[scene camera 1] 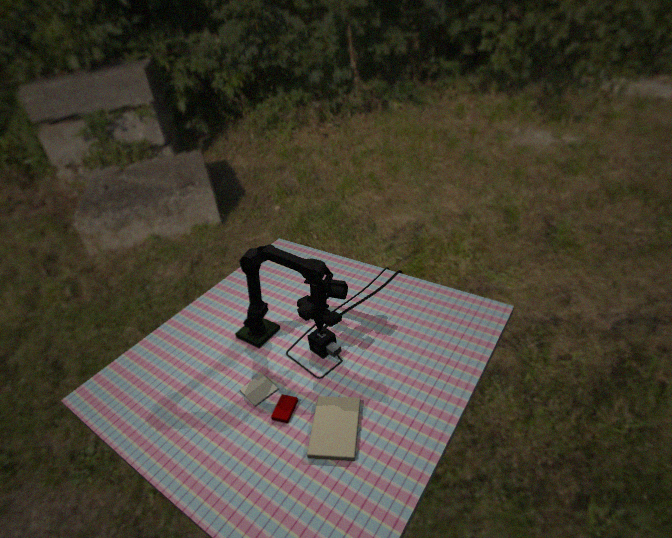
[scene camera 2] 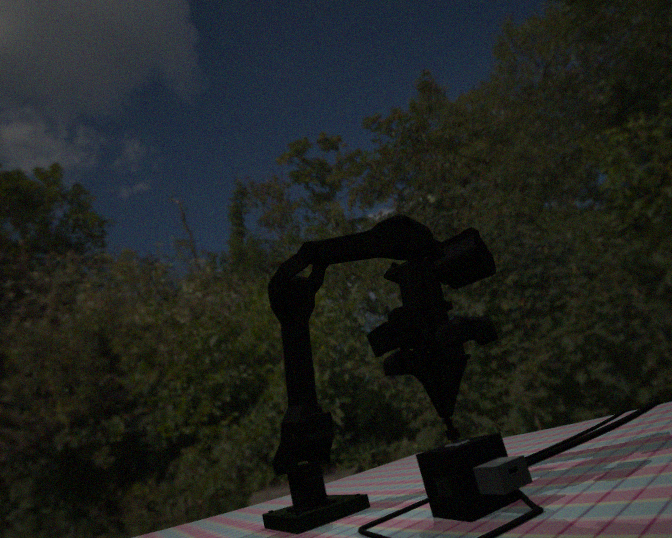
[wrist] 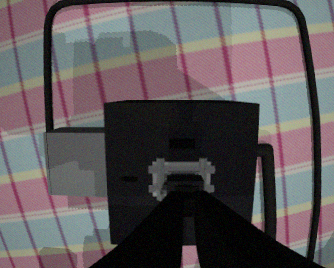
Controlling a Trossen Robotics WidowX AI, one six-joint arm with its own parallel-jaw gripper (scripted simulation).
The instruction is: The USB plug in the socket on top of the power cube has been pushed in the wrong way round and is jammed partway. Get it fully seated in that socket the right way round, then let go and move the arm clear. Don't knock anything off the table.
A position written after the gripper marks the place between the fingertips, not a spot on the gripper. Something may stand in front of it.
Observation:
The gripper (scene camera 2: 446, 417) carries a dark USB plug (wrist: 186, 183). Also in view: a tan book (scene camera 1: 334, 431) and a black power cube (scene camera 2: 448, 478).
The gripper also shows in scene camera 1 (scene camera 1: 319, 328) and in the wrist view (wrist: 187, 201). The black power cube is seen too in scene camera 1 (scene camera 1: 317, 344) and in the wrist view (wrist: 137, 132). Scene camera 2 does not show the tan book: it is out of frame. The wrist view does not show the tan book: it is out of frame.

